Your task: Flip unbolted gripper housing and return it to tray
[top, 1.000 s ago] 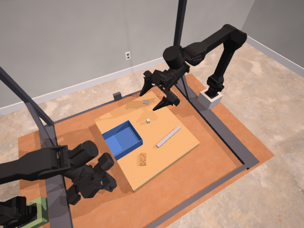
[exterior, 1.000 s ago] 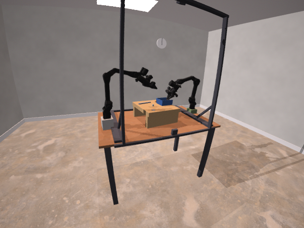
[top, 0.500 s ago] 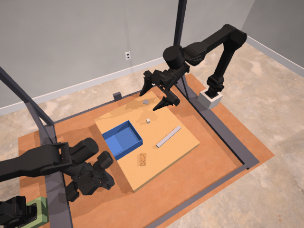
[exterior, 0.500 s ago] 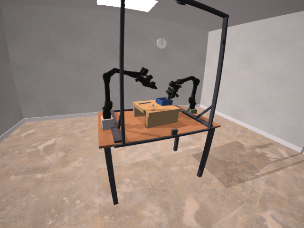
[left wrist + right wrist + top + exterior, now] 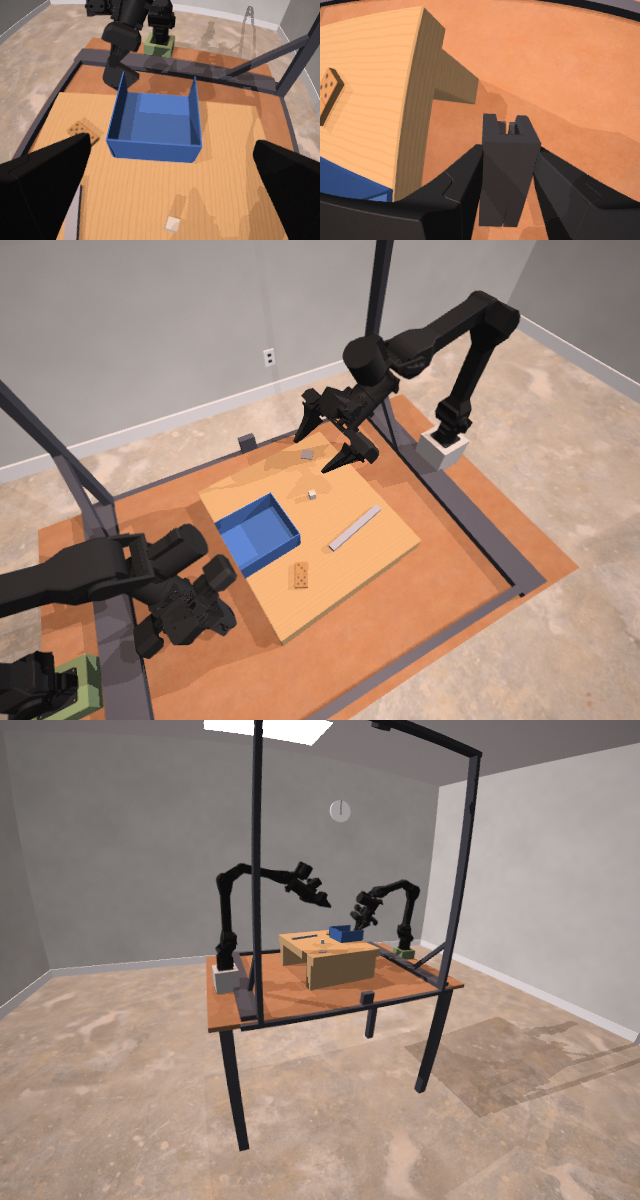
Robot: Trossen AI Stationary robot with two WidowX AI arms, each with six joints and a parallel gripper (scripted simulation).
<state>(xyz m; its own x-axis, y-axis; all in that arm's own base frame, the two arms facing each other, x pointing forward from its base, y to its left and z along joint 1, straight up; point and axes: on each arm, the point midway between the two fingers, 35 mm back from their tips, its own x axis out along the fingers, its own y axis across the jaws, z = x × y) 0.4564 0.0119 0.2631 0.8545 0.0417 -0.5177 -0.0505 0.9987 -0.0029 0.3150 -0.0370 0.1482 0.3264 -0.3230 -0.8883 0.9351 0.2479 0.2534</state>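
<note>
Right now the gripper housing is 20 mm to the left of my right hand and 50 mm below it. The rest, counted from my right hand: wooden platform (90 mm behind, 270 mm to the left, 100 mm below); blue tray (80 mm behind, 190 mm to the left, 20 mm below); small cube (110 mm behind, 320 mm to the left, 30 mm below).
</note>
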